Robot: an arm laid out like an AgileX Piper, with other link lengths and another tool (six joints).
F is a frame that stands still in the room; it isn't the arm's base.
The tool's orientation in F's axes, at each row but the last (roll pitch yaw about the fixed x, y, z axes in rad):
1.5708, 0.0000, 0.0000
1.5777, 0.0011, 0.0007
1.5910, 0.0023, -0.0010
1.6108, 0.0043, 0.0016
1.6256, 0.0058, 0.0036
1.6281, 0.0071, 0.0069
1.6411, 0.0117, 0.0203
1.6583, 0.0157, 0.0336
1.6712, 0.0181, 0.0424
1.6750, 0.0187, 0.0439
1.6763, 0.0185, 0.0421
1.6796, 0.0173, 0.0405
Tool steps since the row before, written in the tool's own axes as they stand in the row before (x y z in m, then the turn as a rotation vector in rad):
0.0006, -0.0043, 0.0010, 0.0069, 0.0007, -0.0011
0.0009, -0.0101, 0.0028, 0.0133, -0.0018, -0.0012
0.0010, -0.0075, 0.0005, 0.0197, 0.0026, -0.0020
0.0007, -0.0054, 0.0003, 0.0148, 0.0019, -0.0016
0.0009, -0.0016, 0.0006, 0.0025, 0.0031, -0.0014
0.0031, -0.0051, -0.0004, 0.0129, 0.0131, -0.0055
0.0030, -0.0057, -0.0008, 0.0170, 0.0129, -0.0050
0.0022, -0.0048, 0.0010, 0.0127, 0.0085, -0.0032
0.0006, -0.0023, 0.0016, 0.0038, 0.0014, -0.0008
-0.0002, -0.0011, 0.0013, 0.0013, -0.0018, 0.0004
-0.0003, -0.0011, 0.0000, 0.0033, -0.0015, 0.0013
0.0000, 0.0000, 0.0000, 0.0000, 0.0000, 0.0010
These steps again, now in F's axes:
0.0006, -0.0010, -0.0043, 0.0069, 0.0011, 0.0007
0.0009, -0.0027, -0.0101, 0.0133, 0.0012, -0.0018
0.0010, -0.0003, -0.0075, 0.0197, 0.0019, 0.0026
0.0007, -0.0001, -0.0054, 0.0148, 0.0015, 0.0019
0.0009, -0.0005, -0.0016, 0.0025, 0.0012, 0.0032
0.0031, 0.0007, -0.0051, 0.0130, 0.0048, 0.0133
0.0029, 0.0013, -0.0057, 0.0171, 0.0044, 0.0130
0.0021, -0.0005, -0.0049, 0.0127, 0.0029, 0.0085
0.0006, -0.0013, -0.0025, 0.0038, 0.0008, 0.0014
-0.0002, -0.0012, -0.0012, 0.0013, -0.0002, -0.0019
-0.0003, 0.0001, -0.0011, 0.0033, -0.0010, -0.0017
0.0000, 0.0000, 0.0000, 0.0000, -0.0010, -0.0001

